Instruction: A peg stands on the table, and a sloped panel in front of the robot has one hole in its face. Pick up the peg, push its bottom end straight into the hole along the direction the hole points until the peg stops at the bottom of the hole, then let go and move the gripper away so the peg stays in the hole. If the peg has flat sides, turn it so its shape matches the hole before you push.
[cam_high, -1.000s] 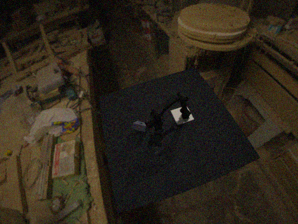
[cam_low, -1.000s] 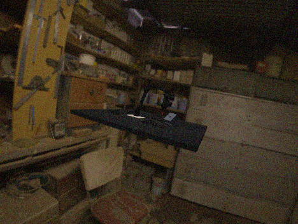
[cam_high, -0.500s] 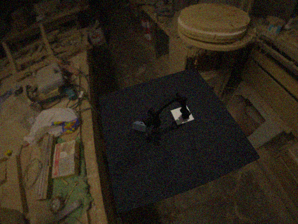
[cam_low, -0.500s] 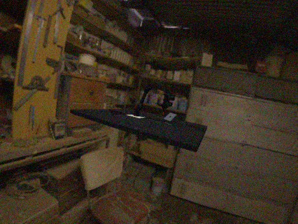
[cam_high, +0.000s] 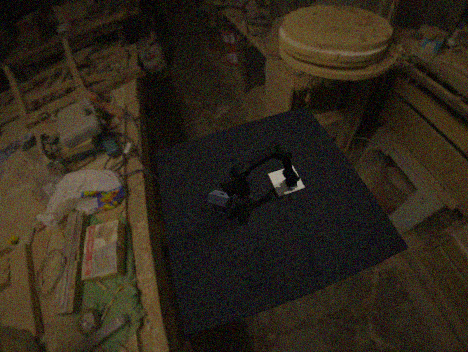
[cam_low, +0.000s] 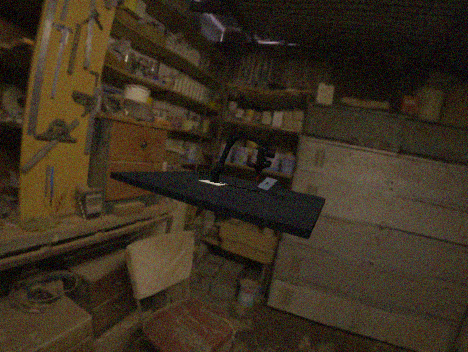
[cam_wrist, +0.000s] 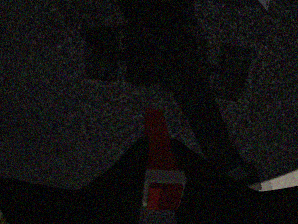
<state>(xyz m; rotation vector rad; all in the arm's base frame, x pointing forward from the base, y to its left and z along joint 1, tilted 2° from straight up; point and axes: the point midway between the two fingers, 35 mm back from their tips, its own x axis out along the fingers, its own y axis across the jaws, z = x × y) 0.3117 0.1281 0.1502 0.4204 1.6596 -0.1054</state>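
The grey sloped panel lies 14 cm ahead of my gripper tip, 8 cm to the right of it and 5 cm below it. Round my gripper tip: red peg (2 cm above).
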